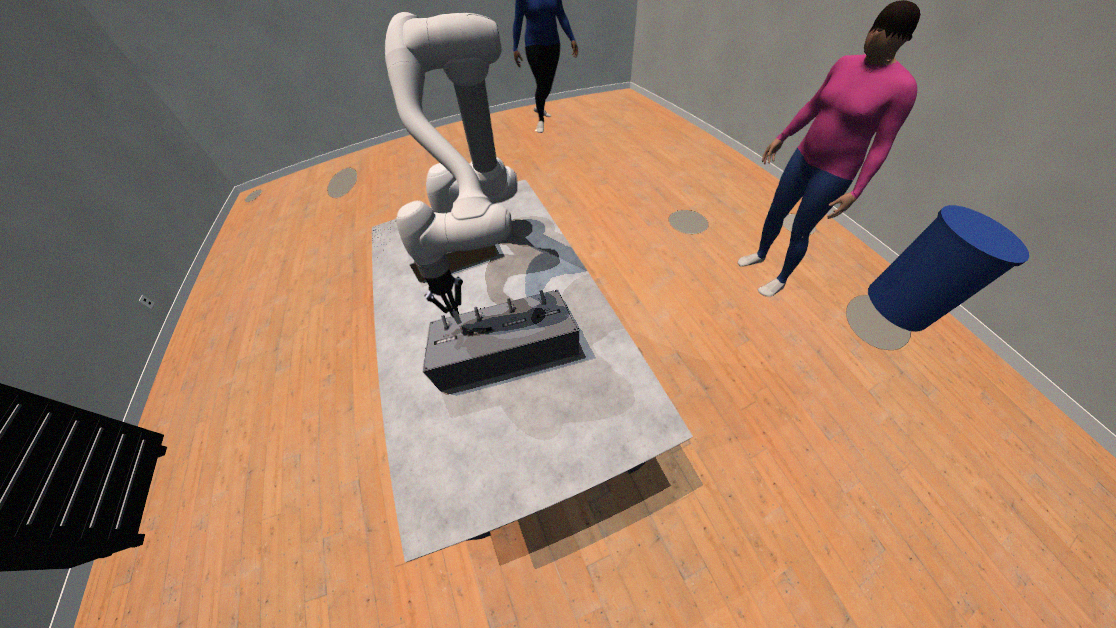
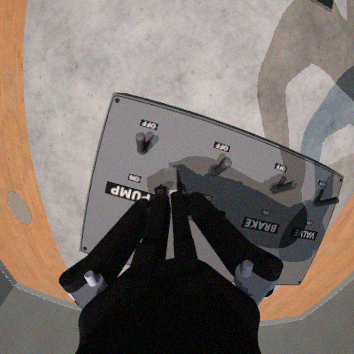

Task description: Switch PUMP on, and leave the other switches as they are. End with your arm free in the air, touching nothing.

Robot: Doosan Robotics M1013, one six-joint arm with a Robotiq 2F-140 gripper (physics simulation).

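Frame: origin at the arm's base, x back, y right, z up, level; millimetres.
Seen in the pictures: gripper, fingertip midpoint: (image 1: 458,321) (image 2: 171,176).
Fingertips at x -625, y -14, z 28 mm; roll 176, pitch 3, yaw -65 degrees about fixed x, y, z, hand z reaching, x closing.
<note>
Offsets run from my fingertips to a thing's top centre. "*": to the spot under its first point. Level surfaces: height alone.
The grey switch box (image 1: 507,357) (image 2: 102,165) stands on the table with four levers in a row. The PUMP lever @(dz +2, dx +25, dy +55 mm) (image 1: 445,321) (image 2: 142,143) is at the end of the row, beside its OFF label and apart from its ON label @(* dz -22, dx -34, dy +50 mm) (image 2: 134,178). The second lever @(dz +2, dx +31, dy -65 mm) (image 1: 478,314) (image 2: 221,165), the BRAKE lever @(dz +2, dx +37, dy -185 mm) (image 1: 511,305) (image 2: 283,185) and the VALVE lever @(dz +2, dx +43, dy -305 mm) (image 1: 542,297) (image 2: 325,200) are also at their OFF labels. My gripper (image 1: 457,317) (image 2: 171,176) is shut and empty, its tips over the panel between the PUMP and second levers. The second lever's name is largely hidden; whether the tips touch the panel I cannot tell.
The box stands on a grey table @(dz -124 mm) (image 1: 499,476). A brown block (image 1: 477,256) lies behind it, near the arm. A person in pink (image 1: 858,117) and a blue barrel (image 1: 940,269) are at the right, a person in blue (image 1: 542,23) at the back, and a black slatted object (image 1: 148,468) at the left.
</note>
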